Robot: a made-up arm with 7 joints. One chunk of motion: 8 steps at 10 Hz.
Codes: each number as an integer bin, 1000 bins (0 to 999) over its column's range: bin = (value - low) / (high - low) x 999, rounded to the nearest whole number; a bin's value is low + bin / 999 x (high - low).
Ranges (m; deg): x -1.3..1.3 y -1.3..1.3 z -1.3..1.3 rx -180..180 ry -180..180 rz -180..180
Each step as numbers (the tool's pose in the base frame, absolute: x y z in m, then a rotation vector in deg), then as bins.
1 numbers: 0.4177 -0.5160 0.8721 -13.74 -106.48 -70.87
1 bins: 660 301 835 461 204 303
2 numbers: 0.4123 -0.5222 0.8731 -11.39 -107.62 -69.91
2 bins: 658 299 835 468 201 305
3 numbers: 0.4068 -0.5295 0.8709 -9.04 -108.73 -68.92
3 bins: 656 296 834 474 198 308
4 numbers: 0.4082 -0.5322 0.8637 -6.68 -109.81 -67.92
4 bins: 656 295 831 481 195 311
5 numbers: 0.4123 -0.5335 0.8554 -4.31 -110.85 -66.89
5 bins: 658 295 828 488 192 314
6 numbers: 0.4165 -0.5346 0.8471 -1.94 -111.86 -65.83
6 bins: 660 294 825 494 189 317
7 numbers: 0.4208 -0.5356 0.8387 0.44 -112.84 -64.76
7 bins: 661 294 822 501 186 320
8 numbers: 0.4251 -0.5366 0.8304 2.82 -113.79 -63.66
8 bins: 663 293 819 507 184 323
